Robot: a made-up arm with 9 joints. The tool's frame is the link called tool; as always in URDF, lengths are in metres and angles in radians. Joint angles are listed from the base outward. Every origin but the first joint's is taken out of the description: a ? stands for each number. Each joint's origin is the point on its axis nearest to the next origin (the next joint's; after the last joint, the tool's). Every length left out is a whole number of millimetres.
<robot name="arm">
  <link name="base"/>
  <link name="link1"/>
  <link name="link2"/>
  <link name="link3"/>
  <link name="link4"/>
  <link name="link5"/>
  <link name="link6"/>
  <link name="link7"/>
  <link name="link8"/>
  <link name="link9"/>
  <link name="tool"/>
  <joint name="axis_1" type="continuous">
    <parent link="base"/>
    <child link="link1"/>
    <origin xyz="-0.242 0 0.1" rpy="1.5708 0 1.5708"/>
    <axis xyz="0 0 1"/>
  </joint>
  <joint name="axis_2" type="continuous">
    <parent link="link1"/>
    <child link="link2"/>
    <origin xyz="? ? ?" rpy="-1.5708 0 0"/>
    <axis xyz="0 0 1"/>
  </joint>
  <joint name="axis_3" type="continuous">
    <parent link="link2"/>
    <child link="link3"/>
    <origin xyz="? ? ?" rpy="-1.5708 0 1.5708"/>
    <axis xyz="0 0 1"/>
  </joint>
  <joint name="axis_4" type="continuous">
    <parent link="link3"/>
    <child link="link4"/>
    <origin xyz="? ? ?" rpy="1.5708 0 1.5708"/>
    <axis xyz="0 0 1"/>
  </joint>
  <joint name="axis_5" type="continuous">
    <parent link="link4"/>
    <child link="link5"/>
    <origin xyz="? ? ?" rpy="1.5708 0 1.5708"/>
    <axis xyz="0 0 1"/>
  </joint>
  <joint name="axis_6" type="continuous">
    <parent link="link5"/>
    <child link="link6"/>
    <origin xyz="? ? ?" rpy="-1.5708 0 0"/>
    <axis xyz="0 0 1"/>
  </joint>
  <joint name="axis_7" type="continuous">
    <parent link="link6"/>
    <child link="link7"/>
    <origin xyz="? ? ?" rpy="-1.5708 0 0"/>
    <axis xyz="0 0 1"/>
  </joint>
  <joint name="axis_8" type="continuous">
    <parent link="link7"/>
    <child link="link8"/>
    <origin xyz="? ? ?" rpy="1.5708 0 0"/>
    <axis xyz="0 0 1"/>
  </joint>
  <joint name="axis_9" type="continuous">
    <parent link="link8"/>
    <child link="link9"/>
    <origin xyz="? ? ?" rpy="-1.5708 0 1.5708"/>
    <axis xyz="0 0 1"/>
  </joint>
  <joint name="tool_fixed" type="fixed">
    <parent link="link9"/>
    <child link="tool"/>
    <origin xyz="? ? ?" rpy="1.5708 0 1.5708"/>
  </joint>
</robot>
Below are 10 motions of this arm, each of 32 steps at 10 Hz.
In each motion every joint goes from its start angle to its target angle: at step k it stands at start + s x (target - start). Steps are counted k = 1, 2, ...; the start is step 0. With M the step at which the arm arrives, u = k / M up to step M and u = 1 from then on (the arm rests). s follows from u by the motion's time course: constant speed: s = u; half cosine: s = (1 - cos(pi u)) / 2; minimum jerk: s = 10 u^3 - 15 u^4 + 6 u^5.
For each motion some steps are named. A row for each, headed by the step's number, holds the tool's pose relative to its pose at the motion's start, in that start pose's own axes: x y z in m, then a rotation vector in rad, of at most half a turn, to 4 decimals.
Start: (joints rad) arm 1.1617 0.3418 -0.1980 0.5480 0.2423 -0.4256 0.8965 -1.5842 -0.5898
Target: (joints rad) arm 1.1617 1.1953 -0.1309 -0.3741 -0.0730 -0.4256 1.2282 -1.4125 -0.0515
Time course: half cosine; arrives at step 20
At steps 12, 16, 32:
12: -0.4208 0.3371 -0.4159 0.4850 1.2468 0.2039
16: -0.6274 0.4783 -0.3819 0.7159 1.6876 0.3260
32: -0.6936 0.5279 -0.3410 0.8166 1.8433 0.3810

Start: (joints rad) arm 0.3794 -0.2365 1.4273 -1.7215 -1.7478 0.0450 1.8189 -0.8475 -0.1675
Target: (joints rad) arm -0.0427 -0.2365 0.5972 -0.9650 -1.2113 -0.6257 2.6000 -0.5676 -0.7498
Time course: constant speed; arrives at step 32
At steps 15, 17, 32:
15: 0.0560 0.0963 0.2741 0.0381 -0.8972 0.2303
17: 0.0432 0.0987 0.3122 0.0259 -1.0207 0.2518
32: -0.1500 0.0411 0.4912 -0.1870 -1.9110 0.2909

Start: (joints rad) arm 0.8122 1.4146 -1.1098 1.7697 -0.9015 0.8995 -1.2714 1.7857 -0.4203
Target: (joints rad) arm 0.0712 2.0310 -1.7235 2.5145 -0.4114 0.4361 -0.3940 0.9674 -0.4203
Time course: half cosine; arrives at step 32
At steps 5, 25, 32:
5: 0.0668 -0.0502 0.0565 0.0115 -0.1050 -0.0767
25: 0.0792 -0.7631 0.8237 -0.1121 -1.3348 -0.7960
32: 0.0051 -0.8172 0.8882 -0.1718 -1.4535 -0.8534

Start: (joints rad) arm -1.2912 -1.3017 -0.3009 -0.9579 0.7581 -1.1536 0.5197 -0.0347 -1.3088
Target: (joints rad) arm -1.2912 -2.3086 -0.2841 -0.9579 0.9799 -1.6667 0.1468 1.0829 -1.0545
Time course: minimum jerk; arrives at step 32
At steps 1, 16, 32:
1: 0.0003 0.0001 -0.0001 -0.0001 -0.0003 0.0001
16: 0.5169 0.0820 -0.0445 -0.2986 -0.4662 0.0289
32: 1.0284 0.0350 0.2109 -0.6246 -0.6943 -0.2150

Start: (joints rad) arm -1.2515 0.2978 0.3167 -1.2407 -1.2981 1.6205 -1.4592 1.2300 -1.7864
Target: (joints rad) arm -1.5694 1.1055 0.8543 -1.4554 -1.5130 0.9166 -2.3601 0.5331 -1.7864
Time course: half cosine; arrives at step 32
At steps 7, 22, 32:
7: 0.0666 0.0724 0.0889 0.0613 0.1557 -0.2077
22: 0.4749 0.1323 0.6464 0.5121 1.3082 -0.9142
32: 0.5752 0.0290 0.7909 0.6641 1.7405 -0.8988

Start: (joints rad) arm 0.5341 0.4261 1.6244 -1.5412 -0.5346 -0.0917 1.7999 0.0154 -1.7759
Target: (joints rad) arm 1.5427 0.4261 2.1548 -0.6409 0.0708 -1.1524 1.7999 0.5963 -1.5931
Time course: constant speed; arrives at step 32
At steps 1, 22, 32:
1: -0.0055 -0.0006 -0.0160 0.0158 0.0152 0.0233
22: -0.2771 -0.0401 -0.2160 0.4345 0.3890 0.7307
32: -0.4262 -0.1126 -0.2152 0.8018 0.5000 1.1573

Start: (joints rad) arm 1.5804 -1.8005 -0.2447 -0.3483 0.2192 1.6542 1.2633 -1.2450 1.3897
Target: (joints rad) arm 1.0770 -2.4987 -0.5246 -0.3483 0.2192 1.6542 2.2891 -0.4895 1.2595
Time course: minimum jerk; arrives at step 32
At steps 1, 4, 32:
1: 0.0002 0.0000 -0.0001 -0.0001 0.0001 0.0000
4: 0.0119 -0.0015 -0.0037 -0.0068 0.0079 -0.0005
32: 0.6058 0.0813 -0.0545 -1.0852 0.0615 -0.0874

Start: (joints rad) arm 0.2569 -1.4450 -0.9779 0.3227 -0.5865 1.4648 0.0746 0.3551 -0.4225
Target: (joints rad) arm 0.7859 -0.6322 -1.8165 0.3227 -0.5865 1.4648 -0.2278 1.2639 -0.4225
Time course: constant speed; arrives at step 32
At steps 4, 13, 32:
4: 0.1102 0.0597 0.0191 -0.0631 -0.1420 0.1231
13: 0.3177 0.2241 0.1265 -0.2189 -0.4855 0.3514
32: 0.4654 0.6017 0.5274 -0.6053 -1.2805 0.5951

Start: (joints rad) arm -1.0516 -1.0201 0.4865 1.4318 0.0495 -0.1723 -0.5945 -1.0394 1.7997
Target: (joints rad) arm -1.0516 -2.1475 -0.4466 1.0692 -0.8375 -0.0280 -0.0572 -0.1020 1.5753
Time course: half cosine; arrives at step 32
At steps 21, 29, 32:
21: 0.0271 -0.3627 -0.9673 -0.1222 1.5330 -0.6538
29: -0.1372 -0.2086 -1.2259 -0.2872 1.8673 -0.3461
32: -0.1503 -0.1889 -1.2431 -0.3020 1.8840 -0.3075

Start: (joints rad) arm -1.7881 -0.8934 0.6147 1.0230 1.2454 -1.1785 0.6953 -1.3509 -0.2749
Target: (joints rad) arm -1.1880 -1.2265 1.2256 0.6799 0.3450 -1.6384 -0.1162 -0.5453 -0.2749
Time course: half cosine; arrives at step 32
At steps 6, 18, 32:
6: 0.0049 -0.0328 0.0290 -0.0264 -0.0835 -0.0471
18: -0.0367 -0.2295 0.1451 -0.2173 -0.4789 -0.4635
32: -0.1621 -0.3526 0.1200 -0.3651 -0.5668 -0.9284

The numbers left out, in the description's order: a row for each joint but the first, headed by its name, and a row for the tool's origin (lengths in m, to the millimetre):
axis_2: 0.103 0.072 0
axis_3: -0.192 0.091 0
axis_4: -0.276 -0.065 0
axis_5: -0.227 0.007 0
axis_6: -0.1 -0.023 0
axis_7: 0.021 -0.441 0
axis_8: 0.112 0.327 0
axis_9: -0.19 -0.117 0
tool: 0.007 0.174 0

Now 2 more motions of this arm.
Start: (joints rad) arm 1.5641 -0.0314 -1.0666 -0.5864 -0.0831 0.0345 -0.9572 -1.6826 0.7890
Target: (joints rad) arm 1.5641 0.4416 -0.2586 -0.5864 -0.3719 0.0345 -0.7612 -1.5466 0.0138
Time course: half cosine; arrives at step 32
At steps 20, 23, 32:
20: -0.0154 0.2334 -0.4783 -0.2072 0.3171 0.3005
23: -0.0603 0.2552 -0.5678 -0.2298 0.3830 0.3567
32: -0.1470 0.2747 -0.6872 -0.2505 0.4828 0.4382

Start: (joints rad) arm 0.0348 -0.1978 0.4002 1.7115 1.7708 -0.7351 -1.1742 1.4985 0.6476
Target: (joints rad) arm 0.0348 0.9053 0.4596 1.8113 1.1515 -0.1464 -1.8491 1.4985 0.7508
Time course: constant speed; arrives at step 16
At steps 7, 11, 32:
7: -0.1238 -0.1139 -0.3256 -0.2775 0.3159 0.0372
11: -0.2021 -0.2066 -0.4397 -0.4049 0.4564 0.0598
32: -0.2966 -0.3171 -0.5242 -0.5278 0.6161 0.1018

